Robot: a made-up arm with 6 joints.
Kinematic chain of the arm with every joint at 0, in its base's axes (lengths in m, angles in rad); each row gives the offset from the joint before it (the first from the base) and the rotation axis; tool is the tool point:
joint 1: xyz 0 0 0.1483 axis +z
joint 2: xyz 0 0 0 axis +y
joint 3: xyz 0 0 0.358 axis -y
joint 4: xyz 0 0 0 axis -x
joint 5: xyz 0.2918 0 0 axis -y
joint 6: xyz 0 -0.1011 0 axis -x
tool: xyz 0 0 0
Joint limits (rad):
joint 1: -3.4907..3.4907
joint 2: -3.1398..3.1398
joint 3: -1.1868..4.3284
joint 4: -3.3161..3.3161
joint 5: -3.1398..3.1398
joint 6: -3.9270..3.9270
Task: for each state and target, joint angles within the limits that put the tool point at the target. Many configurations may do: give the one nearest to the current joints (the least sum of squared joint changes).
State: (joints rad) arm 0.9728 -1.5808 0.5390 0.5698 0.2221 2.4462
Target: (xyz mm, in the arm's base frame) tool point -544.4 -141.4 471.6
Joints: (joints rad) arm 0.1329 -1.2354 0.9045 0.8332 0.2221 2.4462
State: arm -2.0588 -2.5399 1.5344 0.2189 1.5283 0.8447
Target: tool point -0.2 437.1 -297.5
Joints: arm -1.8037 -2.6707 0.9186 0.0048 1.5283 0.8447
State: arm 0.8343 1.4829 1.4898 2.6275 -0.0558 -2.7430
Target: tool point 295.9 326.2 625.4
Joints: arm 0.6462 0.9081 1.7503 2.5211 -0.0558 -2.7430
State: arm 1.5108 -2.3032 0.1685 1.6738 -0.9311 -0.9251
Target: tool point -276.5 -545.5 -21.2
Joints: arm 1.1242 -2.1294 0.6158 1.7074 -0.9311 -0.9251
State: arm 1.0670 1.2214 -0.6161 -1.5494 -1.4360 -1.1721
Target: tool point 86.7 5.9 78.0
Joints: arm 0.5633 1.3983 -0.9920 -1.1499 -1.4360 -1.1721
